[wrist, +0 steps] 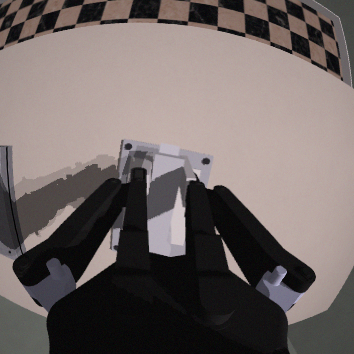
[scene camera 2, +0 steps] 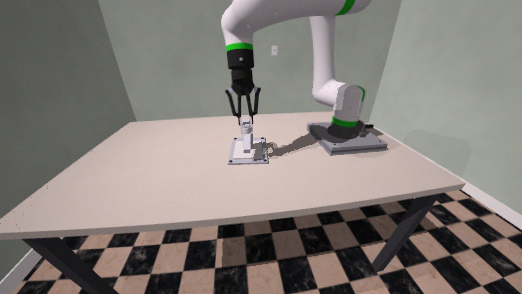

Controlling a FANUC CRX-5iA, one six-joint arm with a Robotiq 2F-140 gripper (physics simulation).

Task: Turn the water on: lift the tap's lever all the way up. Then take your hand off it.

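Pixels of known places: gripper, between the fingertips: point(wrist: 165, 165) point(scene camera 2: 246, 133); arm's base, origin of its link: point(scene camera 2: 341, 133).
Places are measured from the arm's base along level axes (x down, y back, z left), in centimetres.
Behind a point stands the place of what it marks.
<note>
The tap point(scene camera 2: 247, 142) @(y -50.3, x -4.3, z 14.2 cm) is a pale grey, upright fixture on a flat square base plate point(scene camera 2: 231, 159) @(y -57.6, x 3.4, z 14.6 cm) point(wrist: 205, 170) @(y -58.1, x 3.4, z 14.5 cm) with dark holes at its corners. Its lever is at the top, partly hidden by the fingers in the scene view; in the wrist view a pale part of the tap point(wrist: 162, 235) @(y -51.0, x -11.9, z 8.6 cm) shows between the fingers. How far up the lever is tilted cannot be told. My gripper point(scene camera 2: 246, 121) point(wrist: 165, 165) @(y -50.4, x -9.5, z 16.2 cm) points down over the tap, its fingers close together on either side of the lever, shut on it. The finger pads are mostly hidden in the wrist view.
The arm's grey mounting plate point(scene camera 2: 357, 146) @(y 0.8, x 0.4, z 14.1 cm) point(wrist: 6, 200) @(y -13.1, x 0.9, z 1.9 cm) is on the table point(scene camera 2: 165, 195) @(y -79.2, x 4.2, z 33.8 cm) point(wrist: 280, 130) @(y -73.5, x 4.2, z 25.3 cm), to the right of the tap in the scene view. A shadow runs between them. The table's front edge and the checkered floor point(scene camera 2: 262, 280) are nearer the scene camera.
</note>
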